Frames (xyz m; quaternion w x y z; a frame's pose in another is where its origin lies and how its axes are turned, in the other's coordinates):
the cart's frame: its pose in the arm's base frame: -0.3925 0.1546 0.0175 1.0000 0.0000 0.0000 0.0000
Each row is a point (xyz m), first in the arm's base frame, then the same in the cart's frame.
Working: the arm's base frame: its pose in the cart's frame: 0.3925 -0.1546 -0.0175 1.0000 0.0000 0.0000 0.0000

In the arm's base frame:
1: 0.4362 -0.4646 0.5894
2: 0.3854 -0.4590 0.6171
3: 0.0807 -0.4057 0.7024
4: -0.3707 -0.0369 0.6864
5: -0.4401 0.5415 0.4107
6: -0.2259 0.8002 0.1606
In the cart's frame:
1: 0.8287 -0.6192 0.5719
2: 0.7779 -0.6136 0.5996
3: 0.4732 -0.5603 0.6849
4: 0.0218 -0.1915 0.6689
5: -0.0476 0.3869 0.3932
6: 0.1666 0.6456 0.1431

